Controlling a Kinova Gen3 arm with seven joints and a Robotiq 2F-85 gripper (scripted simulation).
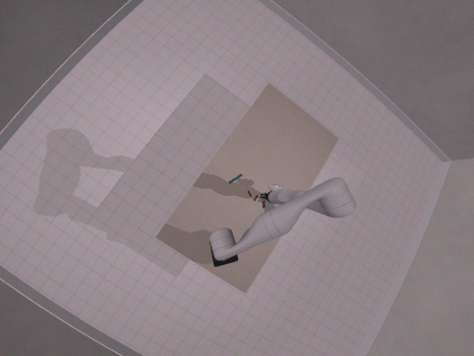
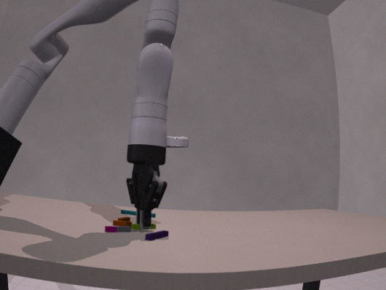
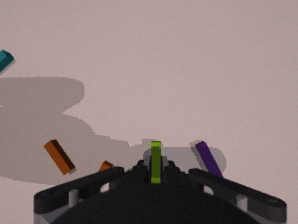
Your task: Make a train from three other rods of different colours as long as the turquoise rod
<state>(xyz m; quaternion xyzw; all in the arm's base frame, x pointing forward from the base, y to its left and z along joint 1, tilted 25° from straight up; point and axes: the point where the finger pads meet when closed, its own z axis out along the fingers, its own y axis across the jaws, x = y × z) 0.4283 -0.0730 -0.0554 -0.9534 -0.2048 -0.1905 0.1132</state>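
Now: hand 2 cm above the lime rod. The rest, counted from my hand: grey rod: 4 cm behind, 2 cm to the right, 2 cm below; then purple rod: 6 cm to the right, 3 cm ahead, 2 cm below; then magenta rod: 6 cm behind, 3 cm to the right, 2 cm below.
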